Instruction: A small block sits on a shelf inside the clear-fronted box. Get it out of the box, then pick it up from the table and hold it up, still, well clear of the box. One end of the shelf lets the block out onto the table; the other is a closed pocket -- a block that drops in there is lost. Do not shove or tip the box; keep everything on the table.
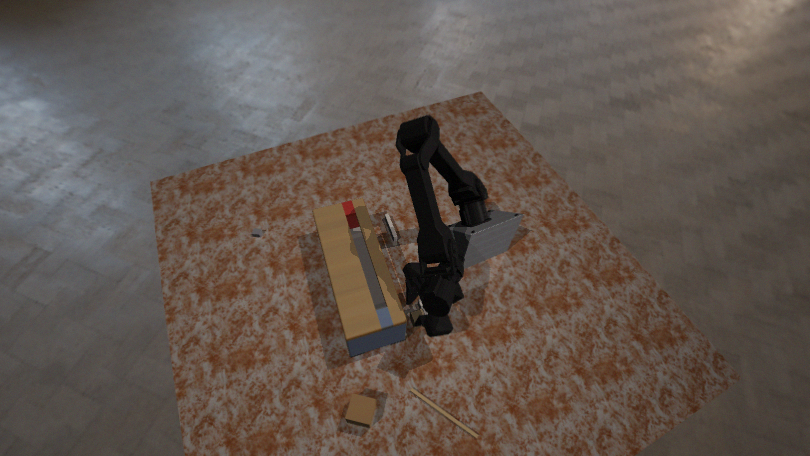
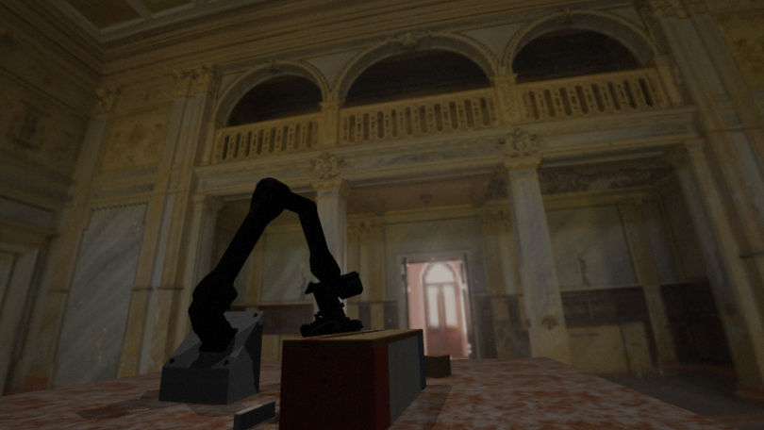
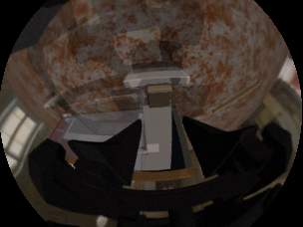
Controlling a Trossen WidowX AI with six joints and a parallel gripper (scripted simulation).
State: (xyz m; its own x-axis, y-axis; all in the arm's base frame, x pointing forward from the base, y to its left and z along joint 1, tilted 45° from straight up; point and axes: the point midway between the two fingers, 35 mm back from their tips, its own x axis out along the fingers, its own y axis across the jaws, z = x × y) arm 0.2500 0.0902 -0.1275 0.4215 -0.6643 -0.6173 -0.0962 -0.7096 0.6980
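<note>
My gripper tip is now 40 mm above the tan block and 20 mm past it. Also, from my gripper tip: thin wooden stick 230 mm to the left, 50 mm below, 20 mm ahead; box 160 mm to the right, 50 mm ahead, 10 mm above; grey piece 440 mm to the right, 310 mm ahead, 50 mm below.
</note>
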